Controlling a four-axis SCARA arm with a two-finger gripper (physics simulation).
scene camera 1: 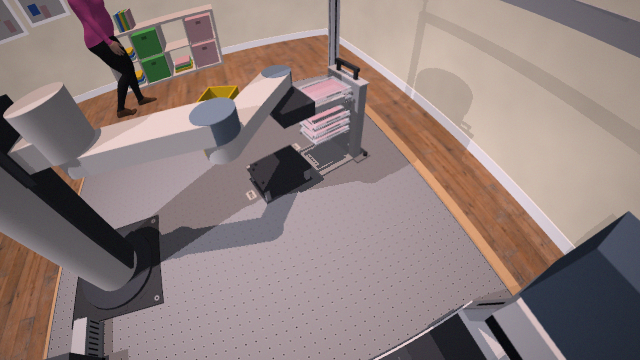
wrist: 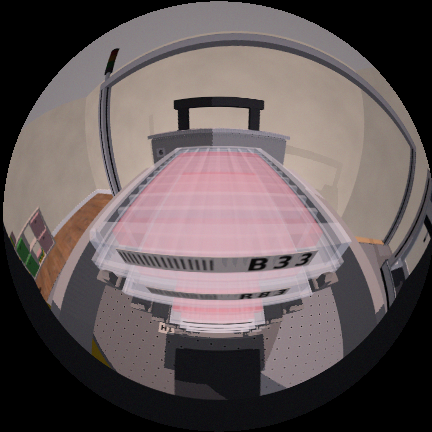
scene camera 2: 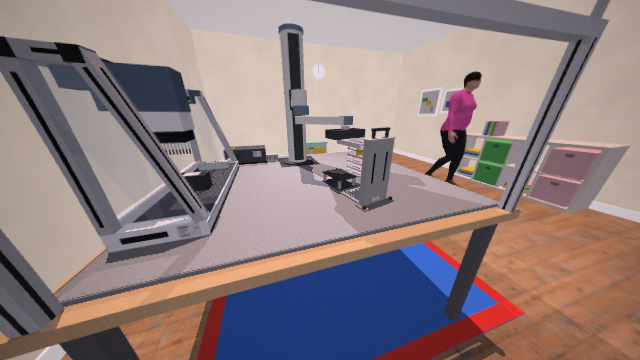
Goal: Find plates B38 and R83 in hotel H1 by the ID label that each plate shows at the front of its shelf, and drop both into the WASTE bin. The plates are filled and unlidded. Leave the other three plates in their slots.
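Frame: origin at the arm's base, x ahead, y left, z up, level; millimetres.
Seen in the pictures: gripper, fingertip midpoint: [scene camera 1: 331, 90] [wrist: 218, 175]; arm's base, link origin: [scene camera 1: 120, 269] [scene camera 2: 297, 162].
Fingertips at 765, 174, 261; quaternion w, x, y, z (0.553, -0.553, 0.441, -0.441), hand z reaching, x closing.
Observation:
Offsets run from my fingertips to a thing's top centre, as dx, dy, dz. "pt": to the spot under its first point.
Hotel H1 [scene camera 1: 358, 120] [scene camera 2: 377, 175] is a grey tower with a black handle. My gripper [scene camera 1: 317, 95] [wrist: 218, 175] is at its top shelf, fingers along both sides of a filled pink plate labelled B33 {-23, -5, +18} [scene camera 1: 327, 89] [wrist: 217, 200], and is shut on it. The plate looks level. Below it, plate R83 {pt -80, -36, -7} [wrist: 265, 294] shows its label in the wrist view. More pink plates {-23, -5, -95} [scene camera 1: 325, 127] [scene camera 2: 354, 166] are stacked lower in the hotel; I cannot read their labels, and B38 cannot be made out. A yellow bin {-330, +219, -48} [scene camera 1: 223, 92] stands behind the arm; no WASTE label is readable.
A low black platform {-194, -44, -178} [scene camera 1: 282, 170] [scene camera 2: 339, 175] stands in front of the hotel. The arm's column [scene camera 1: 60, 215] [scene camera 2: 296, 90] rises from the perforated table. A framed machine {pt -67, -665, +207} [scene camera 1: 590, 290] [scene camera 2: 142, 87] stands on the table. A person [scene camera 1: 100, 35] [scene camera 2: 460, 112] is beside the shelf unit beyond the table.

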